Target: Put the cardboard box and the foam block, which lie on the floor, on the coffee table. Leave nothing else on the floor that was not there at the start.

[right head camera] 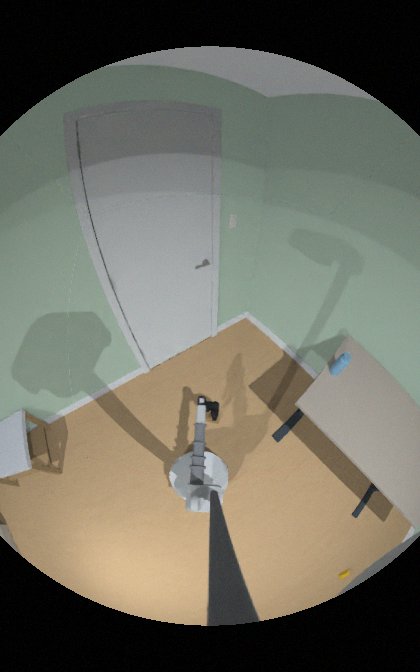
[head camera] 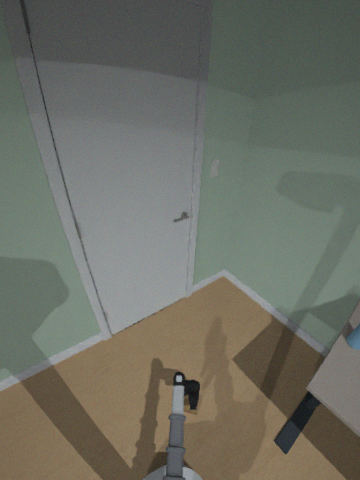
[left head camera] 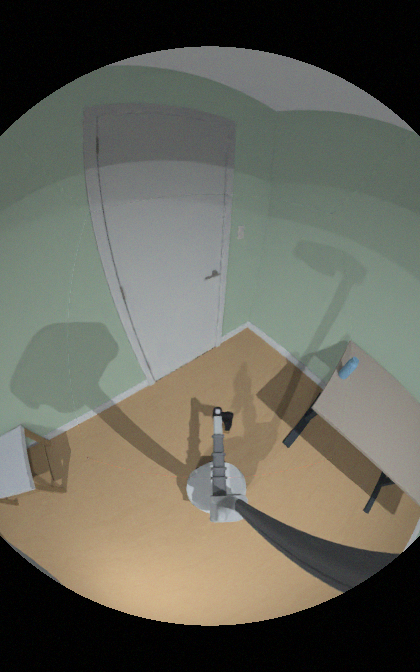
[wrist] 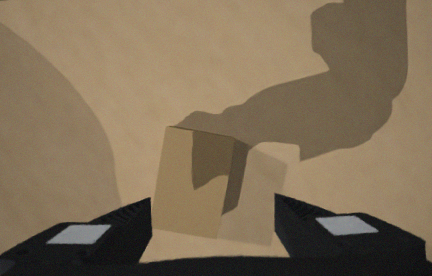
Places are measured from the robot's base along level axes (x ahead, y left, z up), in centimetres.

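Where they show: gripper, fingertip midpoint: point(wrist: 213, 214).
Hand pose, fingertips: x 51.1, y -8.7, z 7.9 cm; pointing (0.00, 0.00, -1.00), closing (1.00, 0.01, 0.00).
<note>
Each offset is from my fingertips to the top centre of the thing. "pt": to the spot under its first point. Level surfaces: height alone.
A small cardboard box @(dx -1.8, dy +0.8, dz -5.5 cm) point(wrist: 214, 186) lies on the wooden floor, tilted in the wrist view, its near end between my two black fingers. My gripper point(wrist: 212, 215) point(head camera: 193, 392) point(left head camera: 226, 421) point(right head camera: 214, 410) is open and points down at the box; nothing is held. The head views do not show the box, as the gripper hides it. The coffee table @(dz +61.5 cm) point(head camera: 339, 381) point(left head camera: 370, 415) point(right head camera: 365, 405) stands to the right. A small yellow thing point(right head camera: 343, 574), perhaps the foam block, lies on the floor at the far right behind me.
A blue cylinder @(pt dx +4.3, dy -67.8, dz +68.3 cm) point(head camera: 355, 336) point(left head camera: 348, 367) point(right head camera: 340, 363) lies on the coffee table's far corner. A closed white door point(head camera: 129, 193) and green walls form the corner ahead. A white side table point(left head camera: 12, 462) point(right head camera: 10, 445) stands at the left.
</note>
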